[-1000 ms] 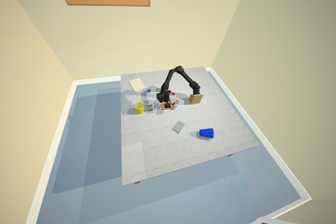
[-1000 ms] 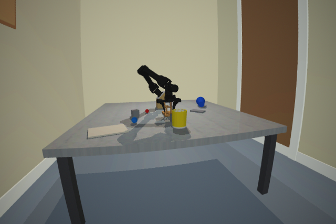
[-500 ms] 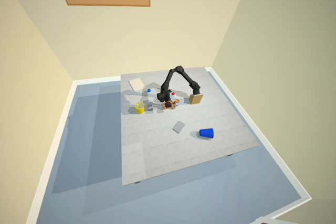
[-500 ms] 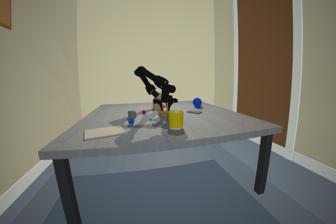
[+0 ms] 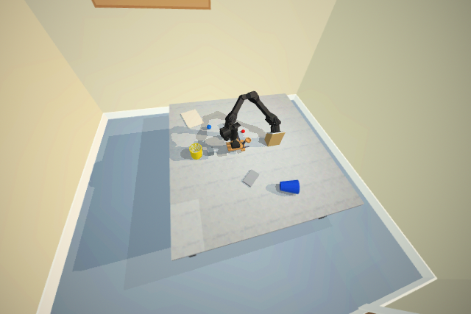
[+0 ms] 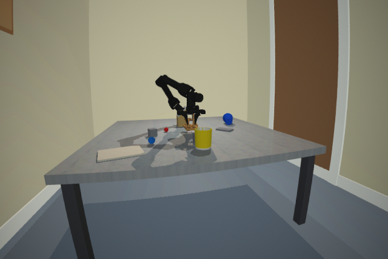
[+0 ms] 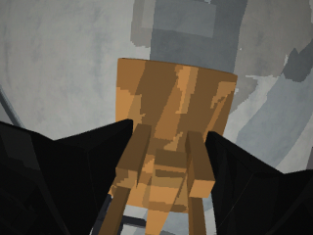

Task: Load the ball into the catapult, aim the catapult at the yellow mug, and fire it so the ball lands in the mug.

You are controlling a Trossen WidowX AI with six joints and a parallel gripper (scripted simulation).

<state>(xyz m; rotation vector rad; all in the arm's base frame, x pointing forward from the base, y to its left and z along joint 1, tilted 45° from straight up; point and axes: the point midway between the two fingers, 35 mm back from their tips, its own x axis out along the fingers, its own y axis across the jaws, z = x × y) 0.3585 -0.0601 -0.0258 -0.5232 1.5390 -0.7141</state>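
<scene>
The red ball lies 16 cm behind my gripper tip, 15 cm to the right of it and 5 cm below it. Also, from my gripper tip: flat grey slab: 28 cm to the left, 7 cm below, 5 cm behind; then yellow mug: 28 cm ahead, 4 cm below, 2 cm to the right; then wooden catapult: 7 cm behind, 3 cm to the left, 2 cm above.
</scene>
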